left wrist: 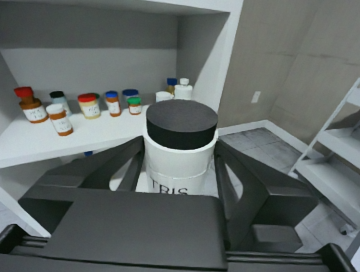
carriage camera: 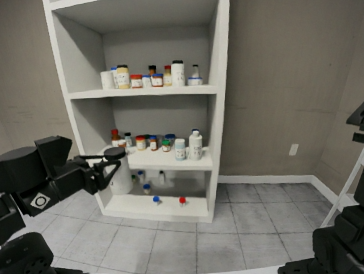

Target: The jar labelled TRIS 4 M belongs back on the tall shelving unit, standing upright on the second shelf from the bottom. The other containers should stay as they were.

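Places are measured from the left arm's base along level axes (x ahead, y left, z up), in centimetres.
Pixels of known places: left gripper, fingertip midpoint: (left wrist: 179, 142) (carriage camera: 113, 159).
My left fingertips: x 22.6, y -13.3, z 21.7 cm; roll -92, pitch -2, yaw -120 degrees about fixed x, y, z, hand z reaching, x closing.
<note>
For each thing: its middle in the pictures, then the offset to it from my left fingertips. Level surfaces: height alone.
- TRIS jar at the middle of its body: (left wrist: 177, 167) (carriage camera: 118, 170) dy -0.4, dx +0.6, dz -4.1 cm
- pale blue-labelled bottle at the middle of its body: (left wrist: 163, 108) (carriage camera: 180, 149) dy -18.7, dx +48.5, dz -22.1 cm
- white bottle at the middle of its body: (left wrist: 182, 99) (carriage camera: 195, 145) dy -28.7, dx +48.8, dz -19.4 cm
- bottom shelf at its surface level: dz -74.4 cm
The TRIS jar (carriage camera: 121, 177) (left wrist: 177, 165), white with a black lid, is upright in my left gripper (carriage camera: 114, 170) (left wrist: 179, 142), a finger on each side. Part of its label and its base are hidden in the left wrist view. It is in front of the tall white shelving unit (carriage camera: 218, 125) (left wrist: 229, 65), near the left part of the second shelf from the bottom (carriage camera: 150, 159) (left wrist: 50, 145). In the carriage view its base appears lower than that shelf's front edge. My right gripper (carriage camera: 359, 128) shows partly at the right edge, fingers apart, away from the jar.
The second shelf holds several small jars, a pale blue-labelled bottle (carriage camera: 180, 149) and a white bottle (carriage camera: 195, 146) at the right. Small capped containers stand on the bottom shelf (carriage camera: 135, 204); more stand on the third shelf (carriage camera: 190, 90). A white stepped frame (left wrist: 327, 172) is at the right.
</note>
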